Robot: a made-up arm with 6 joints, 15 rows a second.
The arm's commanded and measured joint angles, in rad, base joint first. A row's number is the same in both.
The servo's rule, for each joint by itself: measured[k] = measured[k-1] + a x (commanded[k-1-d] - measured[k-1]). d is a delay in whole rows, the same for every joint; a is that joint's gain. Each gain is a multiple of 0.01, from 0.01 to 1. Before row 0 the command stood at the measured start. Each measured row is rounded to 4 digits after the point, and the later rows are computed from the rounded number. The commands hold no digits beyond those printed.
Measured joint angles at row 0: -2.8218 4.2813 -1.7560 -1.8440 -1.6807 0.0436
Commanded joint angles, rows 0 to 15: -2.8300 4.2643 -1.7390 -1.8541 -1.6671 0.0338; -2.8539 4.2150 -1.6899 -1.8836 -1.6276 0.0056; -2.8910 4.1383 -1.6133 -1.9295 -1.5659 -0.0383; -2.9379 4.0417 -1.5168 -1.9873 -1.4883 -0.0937; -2.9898 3.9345 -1.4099 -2.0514 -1.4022 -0.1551; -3.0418 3.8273 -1.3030 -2.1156 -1.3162 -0.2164; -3.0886 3.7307 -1.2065 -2.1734 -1.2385 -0.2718; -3.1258 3.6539 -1.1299 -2.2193 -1.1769 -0.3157; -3.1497 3.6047 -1.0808 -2.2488 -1.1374 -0.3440; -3.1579 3.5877 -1.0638 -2.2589 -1.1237 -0.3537; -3.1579 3.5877 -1.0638 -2.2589 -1.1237 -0.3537; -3.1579 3.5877 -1.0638 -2.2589 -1.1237 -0.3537; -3.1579 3.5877 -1.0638 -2.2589 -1.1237 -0.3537; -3.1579 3.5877 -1.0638 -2.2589 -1.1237 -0.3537; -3.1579 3.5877 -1.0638 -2.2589 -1.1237 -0.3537; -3.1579 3.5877 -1.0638 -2.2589 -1.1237 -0.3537
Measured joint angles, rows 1 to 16: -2.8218 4.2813 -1.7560 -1.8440 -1.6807 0.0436; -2.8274 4.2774 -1.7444 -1.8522 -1.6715 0.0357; -2.8454 4.2630 -1.7073 -1.8776 -1.6416 0.0113; -2.8764 4.2343 -1.6434 -1.9196 -1.5901 -0.0289; -2.9182 4.1900 -1.5573 -1.9744 -1.5209 -0.0814; -2.9669 4.1312 -1.4571 -2.0368 -1.4402 -0.1411; -3.0178 4.0613 -1.3523 -2.1006 -1.3559 -0.2021; -3.0659 3.9853 -1.2532 -2.1596 -1.2761 -0.2586; -3.1066 3.9091 -1.1694 -2.2080 -1.2086 -0.3049; -3.1359 3.8391 -1.1092 -2.2410 -1.1602 -0.3366; -3.1509 3.7813 -1.0783 -2.2555 -1.1354 -0.3505; -3.1557 3.7368 -1.0684 -2.2583 -1.1274 -0.3531; -3.1572 3.7025 -1.0653 -2.2588 -1.1249 -0.3536; -3.1577 3.6761 -1.0643 -2.2589 -1.1241 -0.3537; -3.1578 3.6558 -1.0640 -2.2589 -1.1238 -0.3537; -3.1579 3.6401 -1.0639 -2.2589 -1.1237 -0.3537
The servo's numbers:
d 1
a 0.68 0.23 0.68 0.81 0.68 0.81

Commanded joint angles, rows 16 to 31: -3.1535 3.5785 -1.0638 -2.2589 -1.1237 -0.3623; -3.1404 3.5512 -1.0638 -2.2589 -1.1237 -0.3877; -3.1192 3.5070 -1.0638 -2.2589 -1.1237 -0.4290; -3.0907 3.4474 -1.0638 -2.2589 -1.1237 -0.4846; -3.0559 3.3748 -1.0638 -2.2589 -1.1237 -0.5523; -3.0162 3.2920 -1.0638 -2.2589 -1.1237 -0.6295; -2.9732 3.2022 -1.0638 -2.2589 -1.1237 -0.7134; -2.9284 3.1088 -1.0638 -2.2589 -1.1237 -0.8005; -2.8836 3.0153 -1.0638 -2.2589 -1.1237 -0.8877; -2.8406 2.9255 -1.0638 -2.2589 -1.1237 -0.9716; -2.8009 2.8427 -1.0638 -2.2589 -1.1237 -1.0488; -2.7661 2.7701 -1.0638 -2.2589 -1.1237 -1.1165; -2.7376 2.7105 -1.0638 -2.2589 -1.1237 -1.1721; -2.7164 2.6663 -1.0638 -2.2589 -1.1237 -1.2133; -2.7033 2.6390 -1.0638 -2.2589 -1.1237 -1.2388; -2.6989 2.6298 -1.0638 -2.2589 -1.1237 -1.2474
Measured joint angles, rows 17 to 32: -3.1579 3.6280 -1.0638 -2.2589 -1.1237 -0.3537; -3.1549 3.6166 -1.0638 -2.2589 -1.1237 -0.3607; -3.1450 3.6016 -1.0638 -2.2589 -1.1237 -0.3826; -3.1275 3.5798 -1.0638 -2.2589 -1.1237 -0.4202; -3.1025 3.5493 -1.0638 -2.2589 -1.1237 -0.4724; -3.0708 3.5092 -1.0638 -2.2589 -1.1237 -0.5371; -3.0337 3.4592 -1.0638 -2.2589 -1.1237 -0.6119; -2.9926 3.4001 -1.0638 -2.2589 -1.1237 -0.6941; -2.9489 3.3331 -1.0638 -2.2589 -1.1237 -0.7803; -2.9045 3.2600 -1.0638 -2.2589 -1.1237 -0.8673; -2.8610 3.1831 -1.0638 -2.2589 -1.1237 -0.9518; -2.8201 3.1048 -1.0638 -2.2589 -1.1237 -1.0304; -2.7834 3.0278 -1.0638 -2.2589 -1.1237 -1.1001; -2.7523 2.9548 -1.0638 -2.2589 -1.1237 -1.1584; -2.7279 2.8884 -1.0638 -2.2589 -1.1237 -1.2029; -2.7112 2.8310 -1.0638 -2.2589 -1.1237 -1.2320
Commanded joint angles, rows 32 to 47: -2.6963 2.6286 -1.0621 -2.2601 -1.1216 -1.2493; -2.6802 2.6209 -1.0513 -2.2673 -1.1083 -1.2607; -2.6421 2.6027 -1.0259 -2.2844 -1.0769 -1.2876; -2.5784 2.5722 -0.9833 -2.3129 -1.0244 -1.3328; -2.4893 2.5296 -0.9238 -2.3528 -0.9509 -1.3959; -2.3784 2.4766 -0.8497 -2.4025 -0.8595 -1.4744; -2.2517 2.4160 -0.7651 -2.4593 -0.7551 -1.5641; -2.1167 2.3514 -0.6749 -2.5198 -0.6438 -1.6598; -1.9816 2.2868 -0.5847 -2.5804 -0.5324 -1.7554; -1.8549 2.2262 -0.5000 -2.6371 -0.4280 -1.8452; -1.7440 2.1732 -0.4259 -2.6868 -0.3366 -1.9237; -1.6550 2.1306 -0.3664 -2.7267 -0.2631 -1.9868; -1.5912 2.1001 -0.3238 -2.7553 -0.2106 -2.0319; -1.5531 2.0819 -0.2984 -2.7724 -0.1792 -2.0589; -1.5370 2.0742 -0.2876 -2.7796 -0.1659 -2.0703; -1.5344 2.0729 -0.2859 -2.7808 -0.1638 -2.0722
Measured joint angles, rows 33 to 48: -2.7028 2.7847 -1.0638 -2.2589 -1.1237 -1.2445; -2.6984 2.7488 -1.0626 -2.2599 -1.1223 -1.2484; -2.6860 2.7194 -1.0549 -2.2659 -1.1128 -1.2584; -2.6561 2.6926 -1.0352 -2.2809 -1.0884 -1.2821; -2.6033 2.6649 -0.9999 -2.3068 -1.0449 -1.3232; -2.5258 2.6338 -0.9482 -2.3441 -0.9810 -1.3821; -2.4256 2.5976 -0.8812 -2.3914 -0.8984 -1.4569; -2.3073 2.5558 -0.8023 -2.4464 -0.8010 -1.5437; -2.1777 2.5088 -0.7157 -2.5059 -0.6941 -1.6377; -2.0444 2.4577 -0.6266 -2.5662 -0.5841 -1.7330; -1.9155 2.4045 -0.5405 -2.6236 -0.4780 -1.8239; -1.7989 2.3513 -0.4626 -2.6748 -0.3818 -1.9047; -1.7010 2.3005 -0.3972 -2.7168 -0.3011 -1.9712; -1.6263 2.2544 -0.3473 -2.7480 -0.2396 -2.0204; -1.5765 2.2147 -0.3140 -2.7678 -0.1985 -2.0516; -1.5496 2.1824 -0.2960 -2.7774 -0.1763 -2.0667
